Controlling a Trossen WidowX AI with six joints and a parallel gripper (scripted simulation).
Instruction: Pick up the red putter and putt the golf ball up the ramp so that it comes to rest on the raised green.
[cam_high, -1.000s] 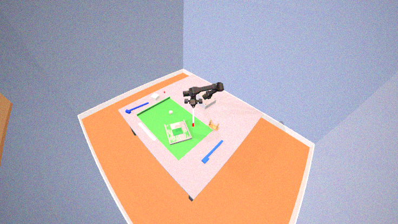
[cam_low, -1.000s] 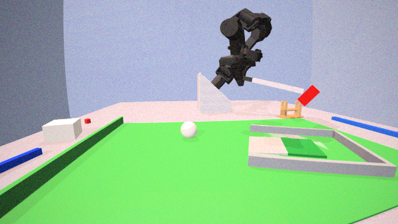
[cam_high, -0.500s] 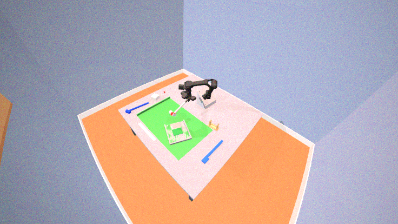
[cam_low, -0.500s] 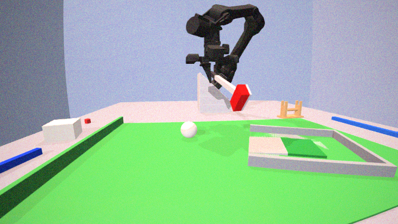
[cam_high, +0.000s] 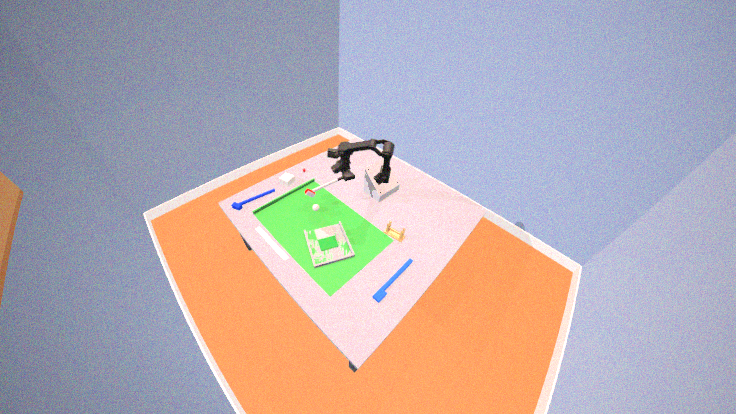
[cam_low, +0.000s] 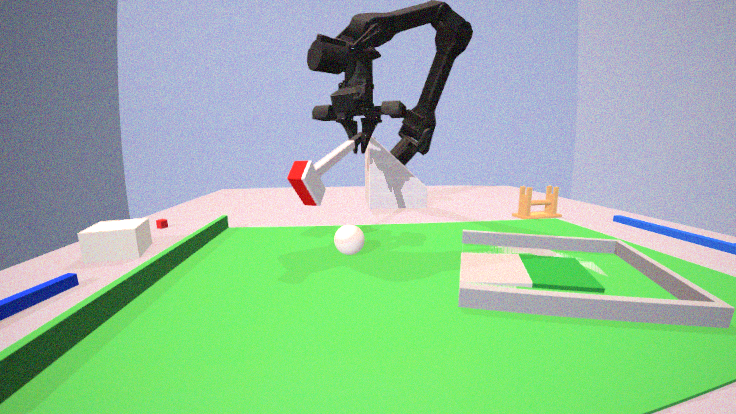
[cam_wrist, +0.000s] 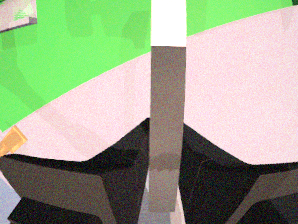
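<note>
Now: the red putter 110 mm ahead of my gripper tip, 50 mm to the right of it and 10 mm below it. From my gripper tip the other things lie so: dark green rail: 260 mm ahead, 290 mm to the right, 130 mm below; then white golf ball: 210 mm ahead, 50 mm to the right, 120 mm below; then bright green mat: 290 mm ahead, 70 mm to the left, 140 mm below.
</note>
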